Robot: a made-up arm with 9 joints. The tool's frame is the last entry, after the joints.
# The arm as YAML. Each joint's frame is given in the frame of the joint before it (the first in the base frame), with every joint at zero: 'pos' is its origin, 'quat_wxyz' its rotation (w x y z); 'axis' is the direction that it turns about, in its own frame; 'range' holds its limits. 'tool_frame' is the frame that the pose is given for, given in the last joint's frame.
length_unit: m
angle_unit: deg
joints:
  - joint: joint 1
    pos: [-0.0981, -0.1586, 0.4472]
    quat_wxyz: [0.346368, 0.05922, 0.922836, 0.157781]
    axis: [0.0, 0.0, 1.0]
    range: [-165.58, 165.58]
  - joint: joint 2
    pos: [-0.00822, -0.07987, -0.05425]
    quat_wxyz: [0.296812, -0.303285, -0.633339, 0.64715]
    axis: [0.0, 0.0, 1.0]
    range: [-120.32, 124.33]
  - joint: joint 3
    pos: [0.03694, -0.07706, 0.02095]
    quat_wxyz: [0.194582, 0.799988, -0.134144, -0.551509]
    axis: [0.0, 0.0, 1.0]
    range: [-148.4, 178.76]
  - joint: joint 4
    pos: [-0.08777, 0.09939, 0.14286]
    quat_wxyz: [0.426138, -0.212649, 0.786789, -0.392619]
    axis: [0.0, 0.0, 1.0]
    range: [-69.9, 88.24]
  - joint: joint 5
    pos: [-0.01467, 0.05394, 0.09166]
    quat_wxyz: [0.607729, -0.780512, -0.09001, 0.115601]
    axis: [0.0, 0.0, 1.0]
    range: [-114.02, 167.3]
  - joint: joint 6
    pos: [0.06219, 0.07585, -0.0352]
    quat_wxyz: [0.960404, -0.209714, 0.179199, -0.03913]
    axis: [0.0, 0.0, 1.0]
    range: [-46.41, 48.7]
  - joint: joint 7
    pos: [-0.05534, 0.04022, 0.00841]
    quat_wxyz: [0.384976, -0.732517, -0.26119, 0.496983]
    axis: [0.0, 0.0, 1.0]
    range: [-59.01, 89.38]
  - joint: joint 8
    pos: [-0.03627, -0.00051, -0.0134]
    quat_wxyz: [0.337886, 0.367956, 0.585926, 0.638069]
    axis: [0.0, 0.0, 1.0]
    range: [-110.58, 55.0]
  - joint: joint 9
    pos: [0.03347, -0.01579, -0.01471]
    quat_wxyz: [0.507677, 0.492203, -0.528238, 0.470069]
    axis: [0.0, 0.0, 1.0]
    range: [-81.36, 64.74]
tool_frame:
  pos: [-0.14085, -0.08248, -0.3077]
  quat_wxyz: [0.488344, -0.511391, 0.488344, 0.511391]
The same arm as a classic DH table. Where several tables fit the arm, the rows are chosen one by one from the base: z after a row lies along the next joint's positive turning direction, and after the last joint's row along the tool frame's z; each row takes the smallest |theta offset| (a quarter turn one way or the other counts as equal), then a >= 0, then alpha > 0; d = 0 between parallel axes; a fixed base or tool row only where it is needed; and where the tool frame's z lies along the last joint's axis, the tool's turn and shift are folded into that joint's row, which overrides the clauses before.
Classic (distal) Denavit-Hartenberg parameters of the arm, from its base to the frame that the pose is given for. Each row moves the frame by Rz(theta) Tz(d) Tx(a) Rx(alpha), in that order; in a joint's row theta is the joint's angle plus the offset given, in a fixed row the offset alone. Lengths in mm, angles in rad.
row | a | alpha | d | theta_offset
base (fixed) | 113.4 | -2.3607 | 297.8 | -1.2074
joint 1 | 56.1 | 1.557 | -265.4 | 1.1857
joint 2 | -82.3 | -1.8923 | 70.7 | -1.3812
joint 3 | -47.6 | -1.9055 | 75.4 | 0.0248
joint 4 | 2.1 | -1.8076 | -25.9 | 0.8651
joint 5 | -6 | -0.5589 | -134.3 | -0.6747
joint 6 | -21 | 1.782 | 207 | -1.221
joint 7 | 17.7 | 1.5282 | 54.5 | -0.4785
joint 8 | 34.5 | 1.6134 | -45.8 | 0
joint 9 | 144.5 | 1.5708 | -294.4 | -1.5278
tool (fixed) | 0 | 0 | -75.9 | -1.5708
Joint limits (rad, base to tool): -2.8899..2.8899 -2.1..2.17 -2.5901..3.12 -1.22..1.5401 -1.99..2.9199 -0.81..0.85 -1.0299..1.56 -1.93..0.9599 -1.42..1.1299

